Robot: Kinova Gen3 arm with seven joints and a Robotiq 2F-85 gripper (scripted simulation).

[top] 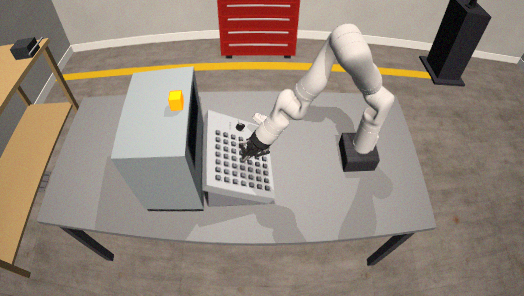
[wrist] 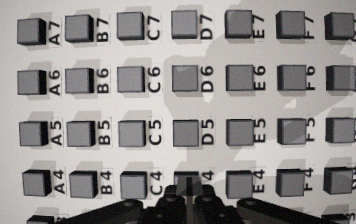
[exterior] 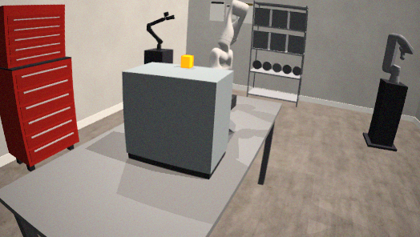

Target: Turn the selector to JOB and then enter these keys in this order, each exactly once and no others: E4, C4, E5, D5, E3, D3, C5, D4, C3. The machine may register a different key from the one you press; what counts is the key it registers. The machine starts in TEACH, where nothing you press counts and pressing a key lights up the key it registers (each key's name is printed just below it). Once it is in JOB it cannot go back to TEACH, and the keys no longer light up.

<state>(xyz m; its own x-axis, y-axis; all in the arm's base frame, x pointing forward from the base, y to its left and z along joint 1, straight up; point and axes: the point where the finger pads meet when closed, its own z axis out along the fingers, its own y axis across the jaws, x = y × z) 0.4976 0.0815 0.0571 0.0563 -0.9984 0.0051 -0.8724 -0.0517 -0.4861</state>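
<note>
The key D4 lies 2 cm below my hand and 2 cm ahead of it. Round my hand: key C4: 5 cm ahead, 1 cm below; then key B4: 8 cm ahead, 1 cm above; then key: 4 cm to the left, 4 cm ahead, 1 cm below.
</note>
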